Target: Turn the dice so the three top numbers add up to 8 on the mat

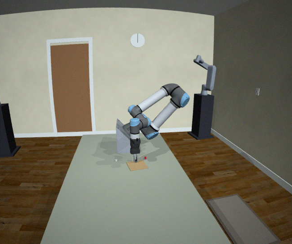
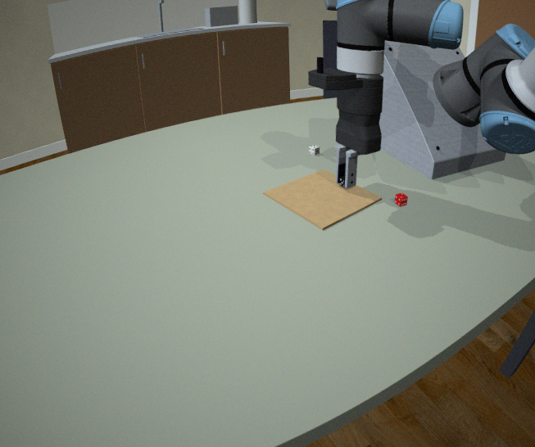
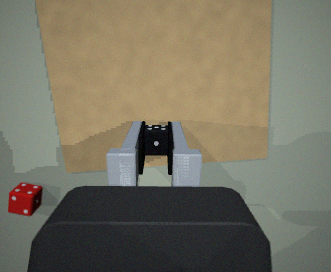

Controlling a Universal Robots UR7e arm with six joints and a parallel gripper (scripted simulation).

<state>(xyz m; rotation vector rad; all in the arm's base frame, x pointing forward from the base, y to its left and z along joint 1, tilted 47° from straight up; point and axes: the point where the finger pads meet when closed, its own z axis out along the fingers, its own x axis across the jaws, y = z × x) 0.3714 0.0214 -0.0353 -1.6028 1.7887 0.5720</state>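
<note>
Now: the tan mat 5 cm ahead of my hand and 3 cm below it. The rest, counted from my hand: white die (6 cm behind, 15 cm to the right, 2 cm below); then red die (4 cm behind, 9 cm to the left, 2 cm below).
</note>
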